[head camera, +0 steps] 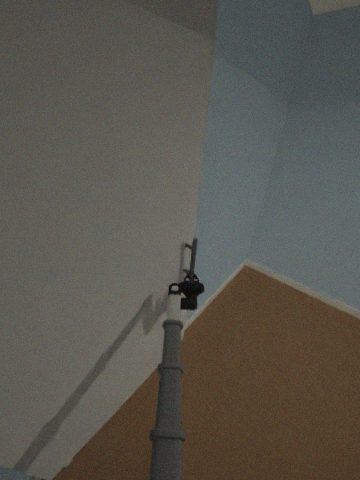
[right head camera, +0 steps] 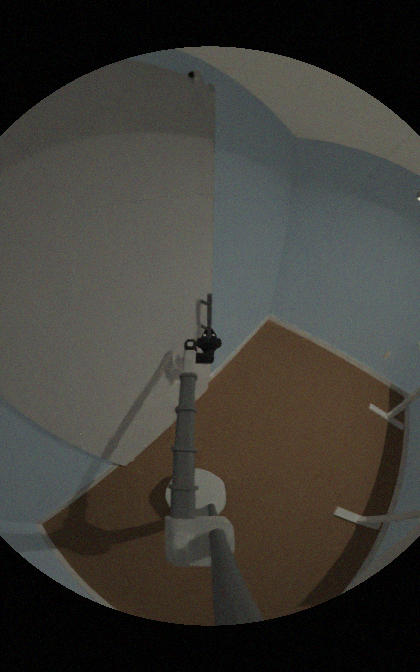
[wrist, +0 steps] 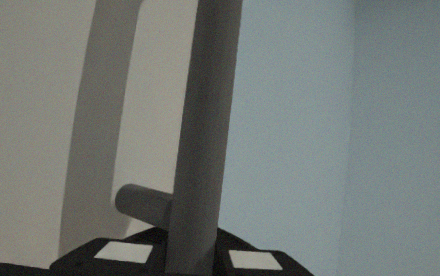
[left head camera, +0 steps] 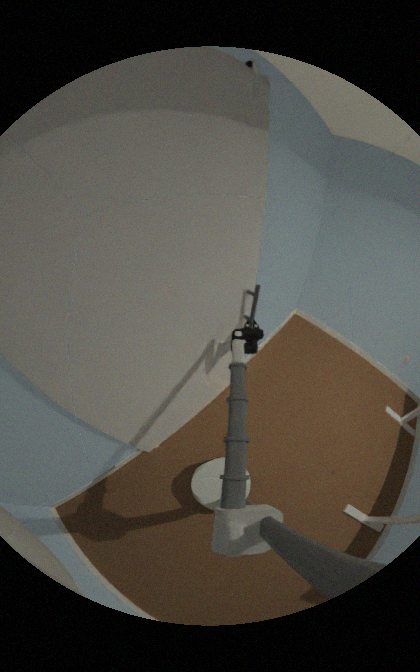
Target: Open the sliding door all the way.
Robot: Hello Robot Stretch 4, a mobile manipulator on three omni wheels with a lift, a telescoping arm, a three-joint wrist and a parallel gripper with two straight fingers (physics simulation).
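Places are measured from the robot's base along level axes (x ahead, y left, z up), in metres.
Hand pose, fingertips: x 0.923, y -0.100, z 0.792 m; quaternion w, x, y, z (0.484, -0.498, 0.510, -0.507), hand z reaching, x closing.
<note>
After its pixels a point has its place.
The sliding door (head camera: pixel 110 165) @(x 0.641, y 0.195, z 1.436 m) (left head camera: pixel 150 250) (right head camera: pixel 125 250) (wrist: pixel 30 100) @(x 0.883, y -0.013, z 0.865 m) is a large pale grey panel filling the left of the views. Its dark vertical bar handle (head camera: pixel 194 255) @(x 0.883, y -0.103, z 0.960 m) (left head camera: pixel 255 301) (right head camera: pixel 209 311) (wrist: pixel 205 125) @(x 0.882, y -0.099, z 0.864 m) stands off the panel near its right edge. My gripper (head camera: pixel 191 279) @(x 0.923, y -0.100, z 0.792 m) (left head camera: pixel 251 325) (right head camera: pixel 208 332) (wrist: pixel 191 243) @(x 0.923, y -0.100, z 0.792 m) is shut on the lower part of the handle, with one finger on each side of the bar in the wrist view. The handle's lower mount shows just above the fingers. The lowest end of the bar is hidden by the gripper.
A blue wall (head camera: pixel 310 200) @(x 1.804, y -1.319, z 1.025 m) (left head camera: pixel 360 260) (right head camera: pixel 340 250) (wrist: pixel 300 125) @(x 1.371, y -0.359, z 0.949 m) lies right of the door's edge, with a room corner beyond. White legs of a piece of furniture (left head camera: pixel 362 517) (right head camera: pixel 356 517) stand on the brown floor (left head camera: pixel 310 425) (right head camera: pixel 280 425) at the right. My extended arm (head camera: pixel 171 400) @(x 0.278, y -0.007, z 0.907 m) (left head camera: pixel 236 425) (right head camera: pixel 185 430) reaches to the door.
</note>
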